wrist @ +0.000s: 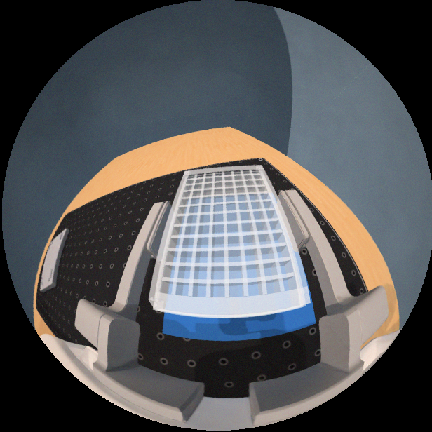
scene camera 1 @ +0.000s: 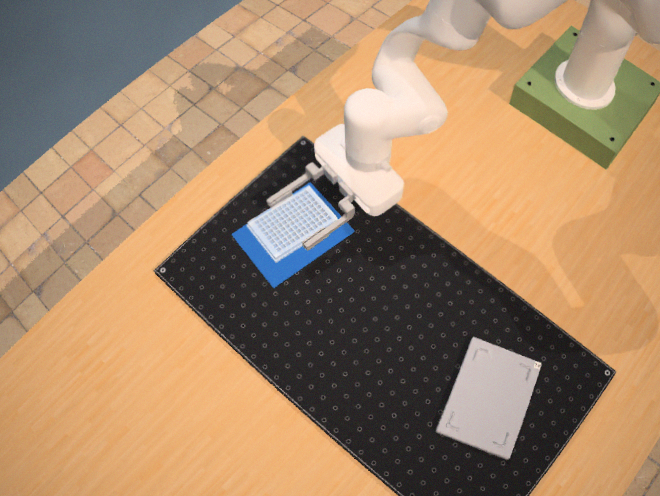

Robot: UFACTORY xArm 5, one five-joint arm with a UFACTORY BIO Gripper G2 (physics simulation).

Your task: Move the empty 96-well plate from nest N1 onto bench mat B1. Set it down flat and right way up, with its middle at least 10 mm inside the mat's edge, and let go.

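Places are measured from the arm's base along level axes (x right, y up, z back), in centimetres.
Pixels of known places: hand at its tool point: [scene camera 1: 297,218]; arm's base at its link origin: [scene camera 1: 584,85].
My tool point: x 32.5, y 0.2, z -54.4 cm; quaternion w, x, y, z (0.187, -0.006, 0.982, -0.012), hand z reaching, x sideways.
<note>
Ahead of a thing's pixels: the offset from my tool point to its middle. Level surfaces: height alone.
The white, see-through 96-well plate @(dy -0.4, dx +0.4, dz -0.8 cm) [scene camera 1: 280,237] [wrist: 227,240] is level and right way up between the gripper's two long fingers. My gripper [scene camera 1: 288,224] [wrist: 225,199] is shut on its long sides. The plate is over the blue bench mat B1 @(dy -4.9 cm) [scene camera 1: 280,274] [wrist: 200,327] and looks a little above it; the exact gap is hard to tell. In the wrist view, blue shows through most wells and as a strip at the near end, while the far end overlaps black board. Nest N1 @(dy -4.4, dx -40.6, dz -10.0 cm) [scene camera 1: 490,397] [wrist: 54,260], a grey block with corner marks, holds no plate.
The black perforated board @(dy -5.1 cm) [scene camera 1: 341,330] [wrist: 100,250] lies under the mat and nest, on the wooden table @(dy -6.4 cm) [scene camera 1: 133,362] [wrist: 175,145]. The green arm base [scene camera 1: 565,128] stands at the upper right of the scene view. The table's edge runs beyond the board.
</note>
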